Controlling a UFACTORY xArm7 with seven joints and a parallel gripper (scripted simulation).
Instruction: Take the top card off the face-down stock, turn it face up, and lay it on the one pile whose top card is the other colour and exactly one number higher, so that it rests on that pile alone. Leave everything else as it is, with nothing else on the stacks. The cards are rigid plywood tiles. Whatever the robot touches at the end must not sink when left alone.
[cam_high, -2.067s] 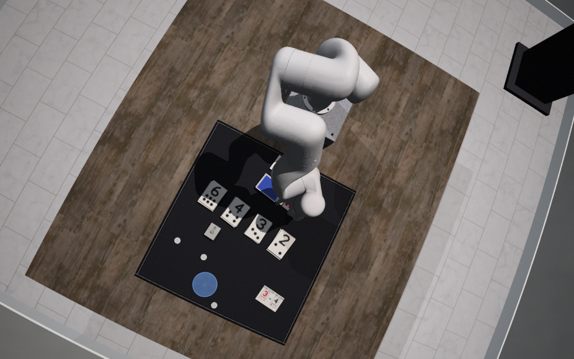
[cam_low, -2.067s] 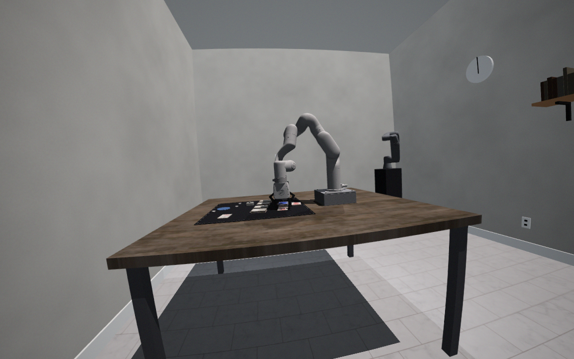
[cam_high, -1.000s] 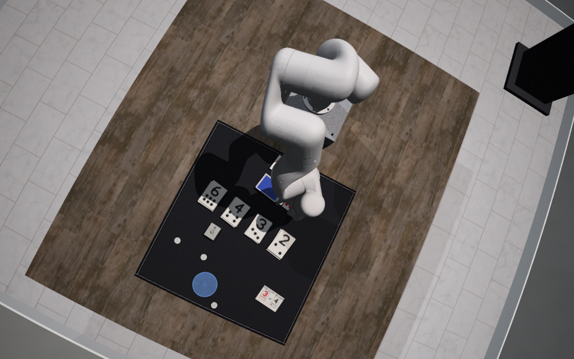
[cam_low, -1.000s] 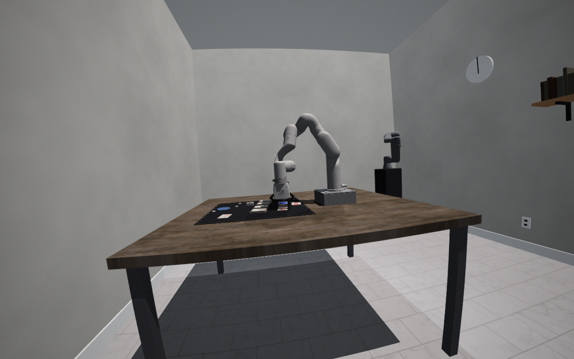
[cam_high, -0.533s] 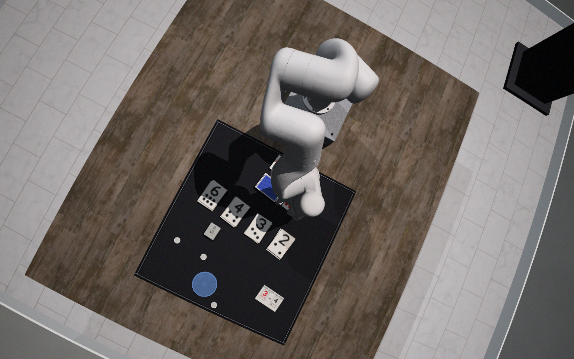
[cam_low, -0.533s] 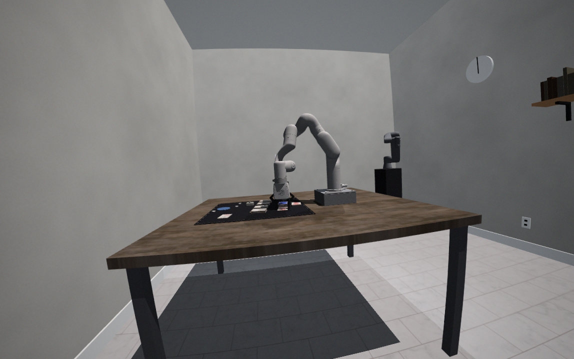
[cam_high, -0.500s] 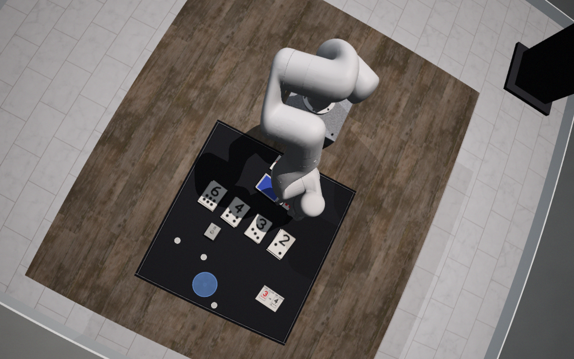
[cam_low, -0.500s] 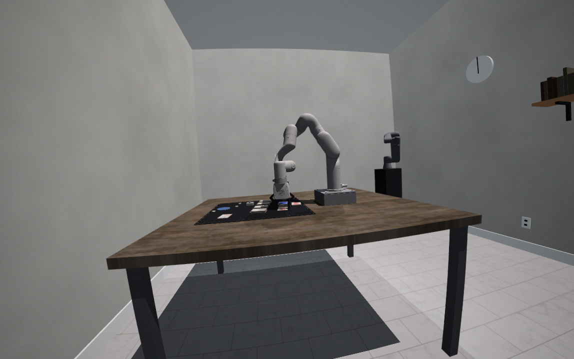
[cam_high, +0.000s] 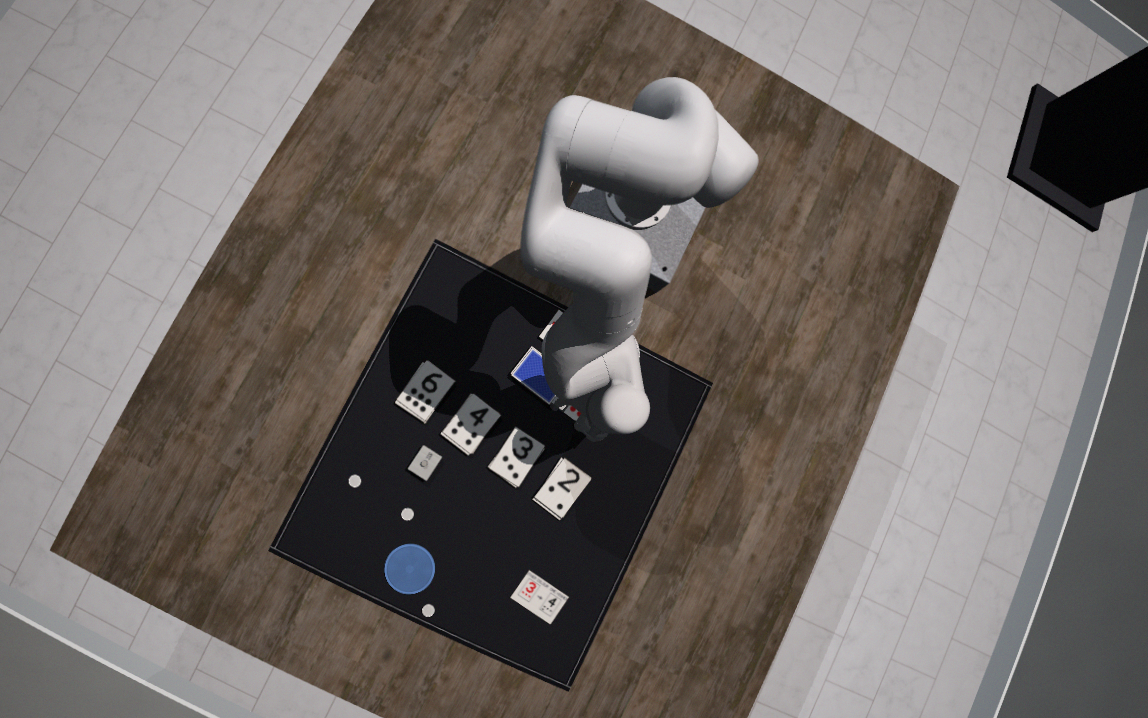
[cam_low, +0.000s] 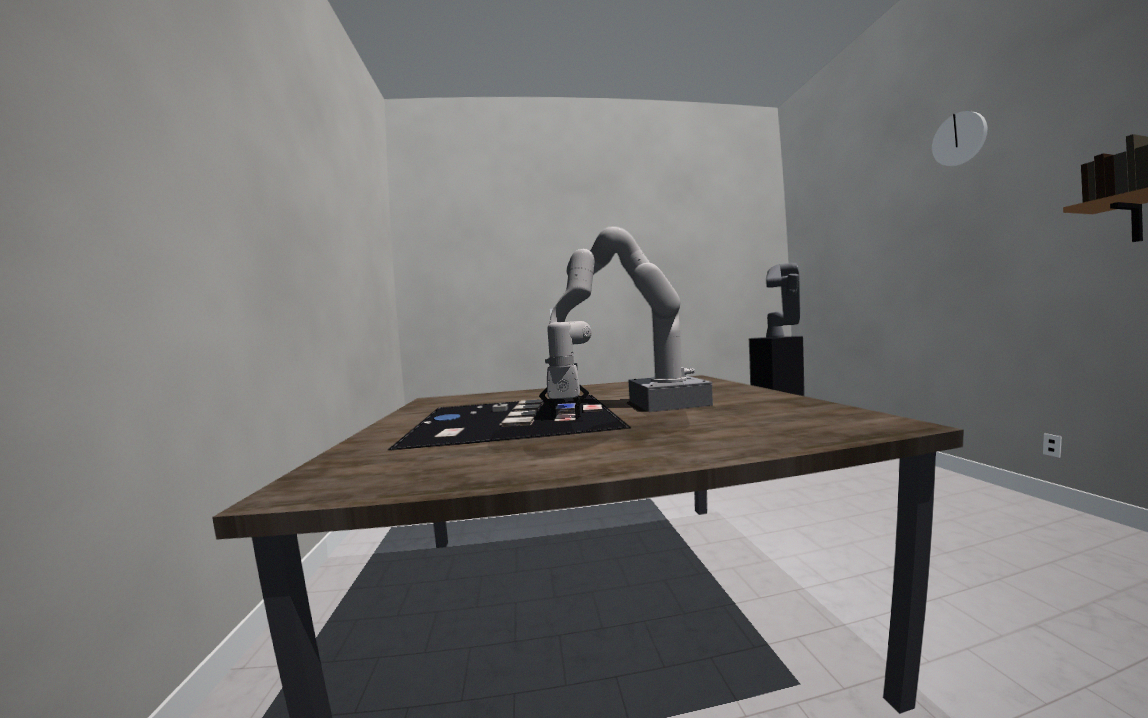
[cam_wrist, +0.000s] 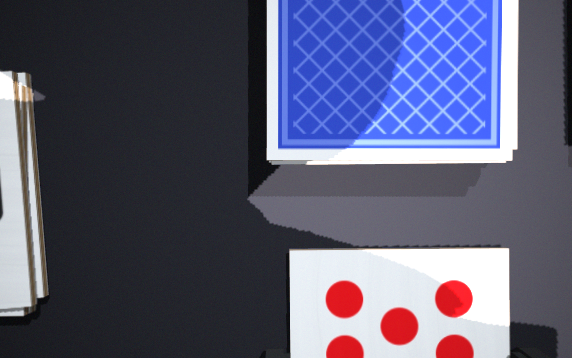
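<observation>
My hand is 110 mm short of the black 4 card and 190 mm to the left of it. From my hand the other things lie so: black 3 card 130 mm ahead, 90 mm to the right, 10 mm below; then black 2 card 150 mm ahead, 10 mm to the left, 10 mm below; then black mat 160 mm ahead, 110 mm to the right, 30 mm below.
</observation>
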